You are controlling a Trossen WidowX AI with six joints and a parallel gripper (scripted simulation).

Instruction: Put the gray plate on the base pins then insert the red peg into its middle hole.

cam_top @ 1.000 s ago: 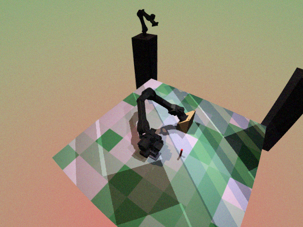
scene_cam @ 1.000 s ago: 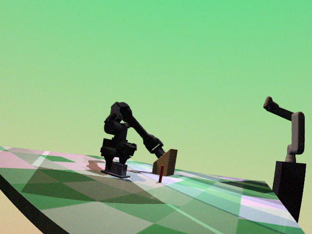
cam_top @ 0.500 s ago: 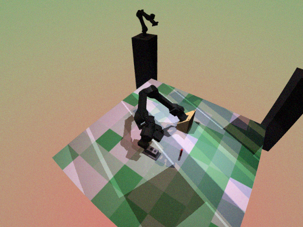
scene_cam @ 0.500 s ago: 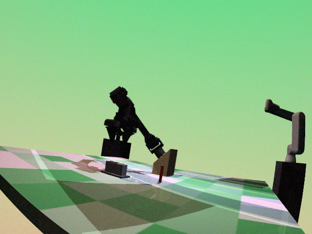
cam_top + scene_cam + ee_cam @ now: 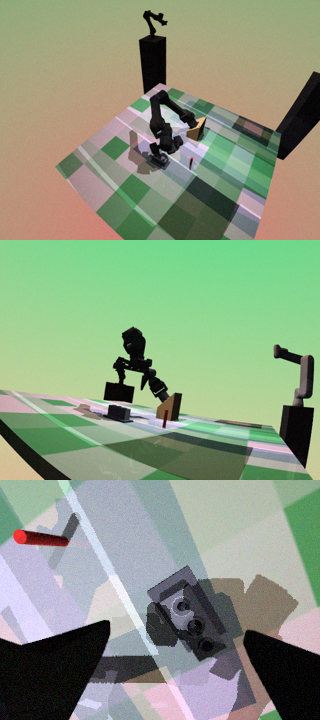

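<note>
Now: the red peg 80 mm behind my gripper tip, 140 mm to the left of it and 110 mm below it. The rest, counted from my gripper tip: gray plate: 50 mm to the right, 100 mm below.
</note>
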